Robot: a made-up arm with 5 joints. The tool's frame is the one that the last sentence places.
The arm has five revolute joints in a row. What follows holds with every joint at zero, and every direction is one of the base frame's.
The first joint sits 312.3 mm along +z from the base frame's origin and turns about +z.
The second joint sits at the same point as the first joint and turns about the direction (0, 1, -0.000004).
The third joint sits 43.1 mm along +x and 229.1 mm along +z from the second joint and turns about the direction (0, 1, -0.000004).
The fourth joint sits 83 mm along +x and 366.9 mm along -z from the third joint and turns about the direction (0, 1, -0.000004).
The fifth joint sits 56.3 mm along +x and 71.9 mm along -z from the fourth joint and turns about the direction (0, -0.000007, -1).
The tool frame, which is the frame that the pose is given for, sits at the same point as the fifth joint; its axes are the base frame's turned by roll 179.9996, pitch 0 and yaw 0 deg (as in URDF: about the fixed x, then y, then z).
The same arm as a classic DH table. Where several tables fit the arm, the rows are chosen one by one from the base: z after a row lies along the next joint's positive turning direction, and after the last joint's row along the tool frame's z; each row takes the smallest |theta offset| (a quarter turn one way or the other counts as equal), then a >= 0, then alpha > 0; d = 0 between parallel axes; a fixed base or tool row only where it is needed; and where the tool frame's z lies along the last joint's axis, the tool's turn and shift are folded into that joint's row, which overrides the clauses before.
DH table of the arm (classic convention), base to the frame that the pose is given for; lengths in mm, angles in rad. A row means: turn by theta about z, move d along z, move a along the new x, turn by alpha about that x. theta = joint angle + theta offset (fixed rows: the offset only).
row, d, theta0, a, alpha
joint 1, 312.3, 0.0000, 0.0, -1.5708
joint 2, 0.0, -1.3848, 233.1, 0.0000
joint 3, 0.0, -0.4084, -376.2, 0.0000
joint 4, 0.0, -1.3483, -56.3, 1.5708
joint 5, 71.9, 3.1416, 0.0, 0.0000

